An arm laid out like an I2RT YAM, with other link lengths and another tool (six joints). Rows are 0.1 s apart.
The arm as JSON. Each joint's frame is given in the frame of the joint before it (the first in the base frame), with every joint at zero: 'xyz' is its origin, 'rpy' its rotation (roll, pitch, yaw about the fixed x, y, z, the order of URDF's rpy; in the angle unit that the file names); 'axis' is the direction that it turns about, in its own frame. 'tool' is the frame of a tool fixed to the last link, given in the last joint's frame.
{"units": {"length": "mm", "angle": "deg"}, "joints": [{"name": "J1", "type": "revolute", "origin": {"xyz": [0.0, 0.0, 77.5], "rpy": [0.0, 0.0, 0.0]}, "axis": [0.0, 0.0, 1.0]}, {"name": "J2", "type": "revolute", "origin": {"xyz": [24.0, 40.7, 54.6], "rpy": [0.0, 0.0, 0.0]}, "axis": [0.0, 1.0, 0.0]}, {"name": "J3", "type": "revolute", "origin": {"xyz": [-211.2, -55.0, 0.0], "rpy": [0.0, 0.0, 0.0]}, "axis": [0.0, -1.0, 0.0]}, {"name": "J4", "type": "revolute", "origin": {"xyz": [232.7, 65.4, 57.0], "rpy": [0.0, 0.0, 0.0]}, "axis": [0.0, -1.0, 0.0]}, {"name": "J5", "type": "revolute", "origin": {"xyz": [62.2, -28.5, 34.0], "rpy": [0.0, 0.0, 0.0]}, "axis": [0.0, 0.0, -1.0]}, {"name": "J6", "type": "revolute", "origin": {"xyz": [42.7, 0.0, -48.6], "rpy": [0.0, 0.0, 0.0]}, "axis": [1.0, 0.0, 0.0]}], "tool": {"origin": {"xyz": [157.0, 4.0, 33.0], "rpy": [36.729, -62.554, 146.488]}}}
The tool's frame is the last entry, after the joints.
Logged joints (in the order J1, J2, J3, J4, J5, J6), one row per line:
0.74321 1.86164 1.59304 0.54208 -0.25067 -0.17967
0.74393 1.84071 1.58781 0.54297 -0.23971 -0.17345
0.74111 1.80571 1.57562 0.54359 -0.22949 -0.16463
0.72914 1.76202 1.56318 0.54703 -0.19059 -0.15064
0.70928 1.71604 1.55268 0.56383 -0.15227 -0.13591
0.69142 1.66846 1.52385 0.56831 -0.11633 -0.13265
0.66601 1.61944 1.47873 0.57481 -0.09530 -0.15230
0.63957 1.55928 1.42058 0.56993 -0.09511 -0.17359
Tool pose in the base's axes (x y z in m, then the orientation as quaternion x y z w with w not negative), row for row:
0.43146 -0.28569 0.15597 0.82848 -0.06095 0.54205 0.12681
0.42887 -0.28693 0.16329 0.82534 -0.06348 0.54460 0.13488
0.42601 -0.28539 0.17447 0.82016 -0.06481 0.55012 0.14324
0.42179 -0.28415 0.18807 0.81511 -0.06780 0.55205 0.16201
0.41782 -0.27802 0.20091 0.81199 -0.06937 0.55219 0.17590
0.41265 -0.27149 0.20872 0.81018 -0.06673 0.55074 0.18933
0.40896 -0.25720 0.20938 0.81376 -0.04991 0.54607 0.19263
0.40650 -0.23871 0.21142 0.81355 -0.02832 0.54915 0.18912
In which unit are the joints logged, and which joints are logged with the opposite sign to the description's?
The joints are logged in radians. Opposite sign: J1, J4.
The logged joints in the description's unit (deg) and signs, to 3 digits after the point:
-42.583 106.664 91.274 -31.059 -14.362 -10.294
-42.624 105.465 90.975 -31.110 -13.734 -9.938
-42.462 103.460 90.276 -31.145 -13.149 -9.433
-41.777 100.956 89.564 -31.343 -10.920 -8.631
-40.639 98.322 88.962 -32.305 -8.724 -7.787
-39.615 95.596 87.310 -32.562 -6.665 -7.600
-38.160 92.787 84.725 -32.934 -5.460 -8.726
-36.645 89.340 81.393 -32.655 -5.449 -9.946

